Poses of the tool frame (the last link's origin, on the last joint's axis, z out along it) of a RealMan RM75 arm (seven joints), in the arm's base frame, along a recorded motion.
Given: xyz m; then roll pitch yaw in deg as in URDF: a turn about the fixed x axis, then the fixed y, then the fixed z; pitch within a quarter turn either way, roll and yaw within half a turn.
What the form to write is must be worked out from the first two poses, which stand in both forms.
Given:
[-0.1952 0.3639 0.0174 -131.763 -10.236 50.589]
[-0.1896 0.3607 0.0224 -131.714 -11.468 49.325]
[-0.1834 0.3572 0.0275 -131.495 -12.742 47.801]
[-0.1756 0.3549 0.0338 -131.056 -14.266 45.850]
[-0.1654 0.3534 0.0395 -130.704 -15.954 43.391]
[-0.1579 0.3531 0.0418 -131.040 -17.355 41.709]
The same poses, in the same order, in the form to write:
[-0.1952 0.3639 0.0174 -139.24 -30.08 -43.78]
[-0.1896 0.3607 0.0224 -138.02 -28.68 -43.27]
[-0.1834 0.3572 0.0275 -136.59 -27.18 -42.57]
[-0.1756 0.3549 0.0338 -134.78 -25.36 -41.66]
[-0.1654 0.3534 0.0395 -132.93 -22.99 -40.63]
[-0.1579 0.3531 0.0418 -132.11 -20.83 -40.32]

